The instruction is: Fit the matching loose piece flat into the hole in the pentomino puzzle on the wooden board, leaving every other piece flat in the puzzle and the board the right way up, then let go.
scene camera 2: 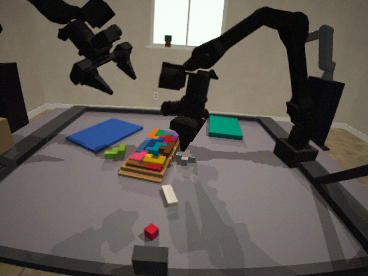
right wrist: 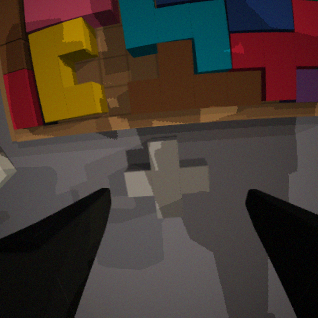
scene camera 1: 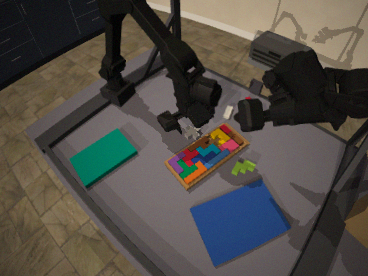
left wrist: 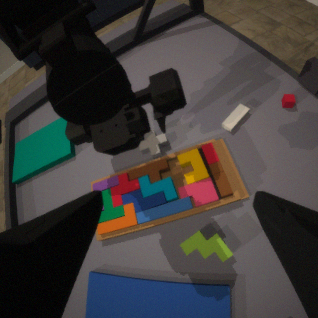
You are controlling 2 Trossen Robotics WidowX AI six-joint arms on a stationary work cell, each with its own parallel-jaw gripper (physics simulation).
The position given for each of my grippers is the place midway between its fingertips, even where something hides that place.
In view: my left gripper (scene camera 2: 124, 86), my right gripper (scene camera 2: 186, 146), a wooden board (scene camera 2: 127, 171), a grey plus-shaped piece (right wrist: 165, 177), a lime zigzag piece (left wrist: 197, 240), a blue slab (scene camera 1: 230, 225), a teal slab (scene camera 1: 96, 161), a yellow u-shaped piece (right wrist: 54, 49) and a brown piece (right wrist: 177, 88).
The wooden board is seen too in the left wrist view (left wrist: 176, 172). The blue slab shows as well in scene camera 2 (scene camera 2: 103, 135). The teal slab shows as well in the left wrist view (left wrist: 48, 146). The right wrist view does not show the lime zigzag piece: it is out of frame. The right wrist view does not show the blue slab: it is out of frame.
